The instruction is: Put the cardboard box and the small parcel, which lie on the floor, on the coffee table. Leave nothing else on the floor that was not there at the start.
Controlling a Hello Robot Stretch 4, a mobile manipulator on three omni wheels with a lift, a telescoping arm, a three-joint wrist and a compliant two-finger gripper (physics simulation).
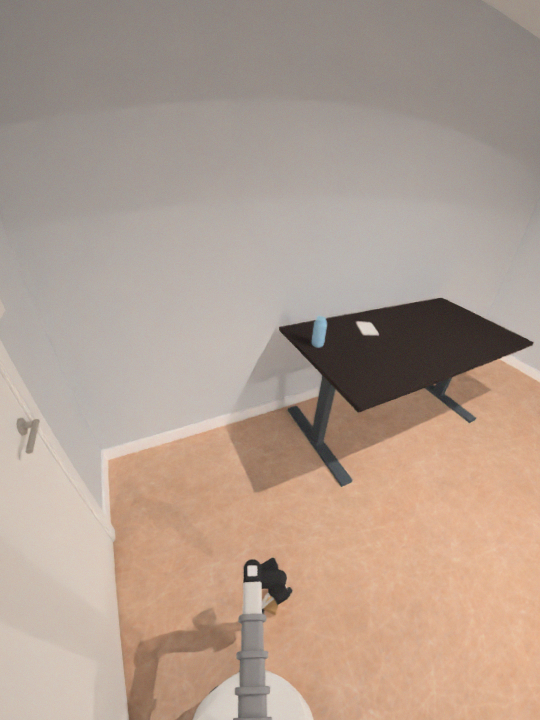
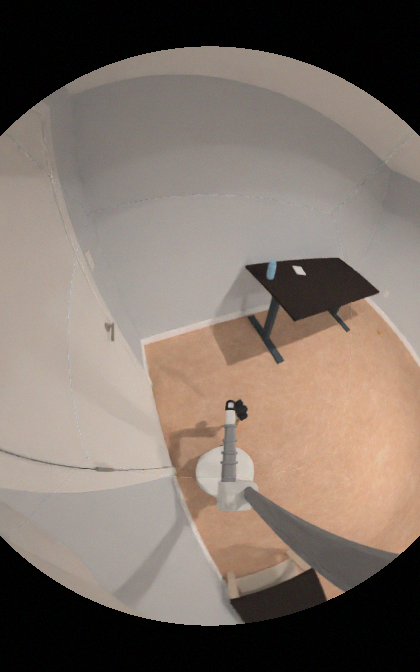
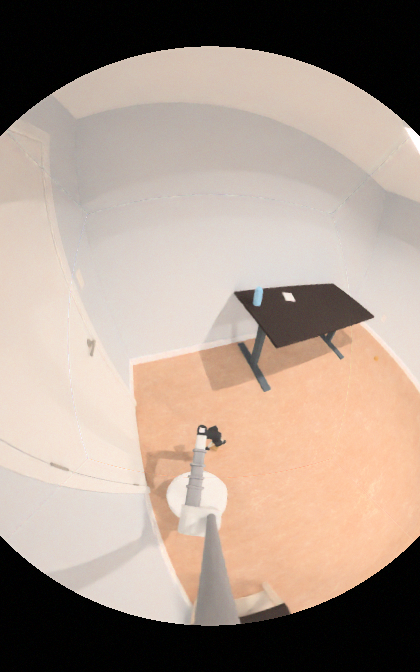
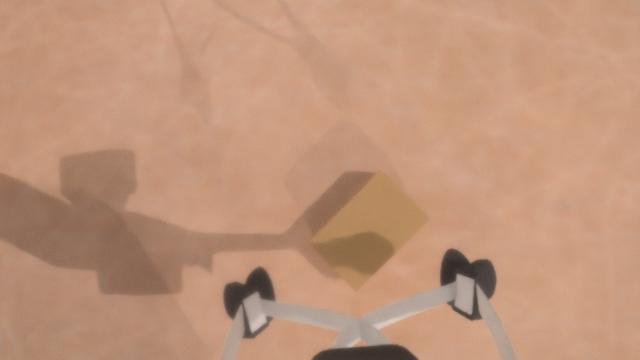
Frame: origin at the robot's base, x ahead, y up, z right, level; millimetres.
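Seen in the pictures: gripper, fingertip midpoint: (image 1: 273,602) (image 4: 356,281).
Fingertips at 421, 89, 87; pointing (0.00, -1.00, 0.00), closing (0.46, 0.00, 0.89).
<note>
Pixels of each thing's top centre, then the offset from my fingertips to it, as dx, dy, dz. Level surfaces: height alone.
- flat-topped ochre-brown box, top centre: (image 4: 368,230) (image 1: 272,598) +30, -67, +1
- dark desk, surface height: dy +603
- blue bottle, top centre: (image 1: 321,318) +1022, +768, +265
- white flat item, top centre: (image 1: 367,327) +1218, +612, +616
A flat-topped ochre-brown box (image 4: 372,215) (image 1: 270,608) lies on the floor, turned at an angle; whether it is the cardboard box or the small parcel I cannot tell. My gripper (image 4: 356,281) is open above the floor, its fingertips apart on either side of the box's near corner, with nothing between them. The gripper's shadow falls on the box. A tiny orange-brown thing (image 2: 379,332) (image 3: 376,358) lies on the floor far right, too small to identify. A low dark-topped piece with a pale frame (image 2: 282,597) (image 3: 265,614) is partly visible behind my base; it may be the coffee table.
A dark desk (image 1: 418,354) (image 2: 320,290) (image 3: 310,317) stands against the far wall, bearing a blue bottle (image 1: 319,332) and a white flat item (image 1: 367,328). Its metal feet reach out over the floor. A white door (image 1: 52,552) and wall are close on the left.
</note>
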